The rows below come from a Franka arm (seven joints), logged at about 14 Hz.
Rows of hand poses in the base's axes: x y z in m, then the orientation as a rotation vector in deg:
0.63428, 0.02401, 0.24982, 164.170, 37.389, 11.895
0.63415, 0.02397, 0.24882, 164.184, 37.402, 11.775
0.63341, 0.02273, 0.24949, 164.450, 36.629, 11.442
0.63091, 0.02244, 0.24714, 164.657, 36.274, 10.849
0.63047, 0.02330, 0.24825, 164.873, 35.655, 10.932
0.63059, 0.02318, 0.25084, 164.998, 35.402, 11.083
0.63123, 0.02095, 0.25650, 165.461, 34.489, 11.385
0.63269, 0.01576, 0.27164, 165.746, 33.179, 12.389
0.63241, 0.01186, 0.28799, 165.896, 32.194, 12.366
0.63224, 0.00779, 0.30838, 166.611, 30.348, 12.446
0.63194, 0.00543, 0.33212, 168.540, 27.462, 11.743
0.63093, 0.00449, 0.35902, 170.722, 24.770, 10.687
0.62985, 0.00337, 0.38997, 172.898, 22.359, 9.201
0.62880, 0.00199, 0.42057, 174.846, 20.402, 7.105
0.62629, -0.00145, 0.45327, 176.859, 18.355, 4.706
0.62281, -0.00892, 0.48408, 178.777, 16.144, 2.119
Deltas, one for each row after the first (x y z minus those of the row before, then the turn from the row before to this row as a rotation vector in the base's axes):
-0.00013, -0.00004, -0.00100, -0.010, 0.082, -0.001
-0.00074, -0.00124, 0.00067, 0.065, 0.193, -0.563
-0.00250, -0.00029, -0.00235, 0.021, 0.392, -0.296
-0.00044, 0.00086, 0.00111, 0.129, -0.068, -0.426
0.00012, -0.00012, 0.00259, 0.112, -0.094, -0.169
0.00064, -0.00223, 0.00566, 0.371, -0.180, -0.626
0.00146, -0.00519, 0.01514, 0.294, -0.709, -0.829
-0.00028, -0.00390, 0.01635, 0.013, -0.047, -0.670
-0.00017, -0.00407, 0.02039, 0.481, -0.066, -1.271
-0.00030, -0.00236, 0.02374, 1.424, 0.610, -2.060
-0.00101, -0.00094, 0.02690, 1.686, 0.903, -1.925
-0.00108, -0.00112, 0.03095, 1.696, 1.189, -1.720
-0.00105, -0.00138, 0.03060, 1.484, 1.553, -1.404
-0.00251, -0.00344, 0.03270, 1.564, 1.733, -1.443
-0.00348, -0.00747, 0.03081, 1.507, 1.816, -1.517

